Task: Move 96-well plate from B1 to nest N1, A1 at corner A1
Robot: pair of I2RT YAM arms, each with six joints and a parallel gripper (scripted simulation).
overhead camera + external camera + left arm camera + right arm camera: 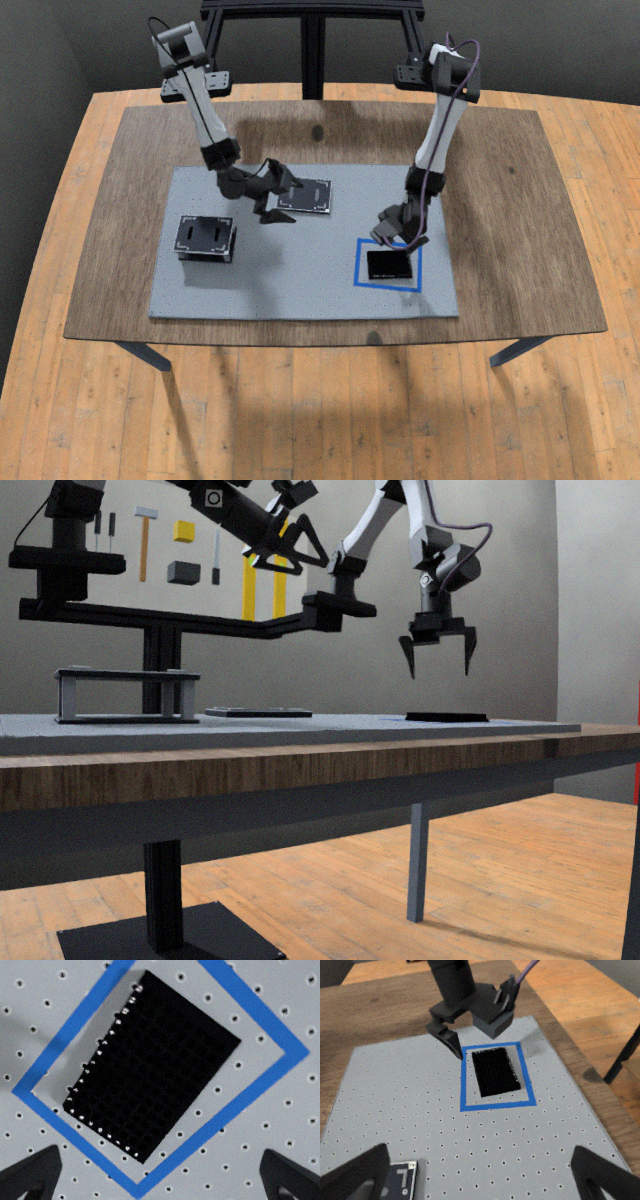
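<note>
My left hand is 8 cm above the black 96-well plate, 3 cm short of it and 1 cm to the left of it. The rest, counted from my left hand: white corner square 18 cm to the right, 16 cm behind, 7 cm below; then low dark fixture 24 cm to the right, 22 cm behind, 8 cm below.
My right gripper is now 260 mm to the right of the black 96-well plate, 230 mm above it and 70 mm short of it. Round my right hand: white corner square: 230 mm below, 110 mm behind, 90 mm to the left; then low dark fixture: 230 mm below, 180 mm behind, 20 mm to the left.
</note>
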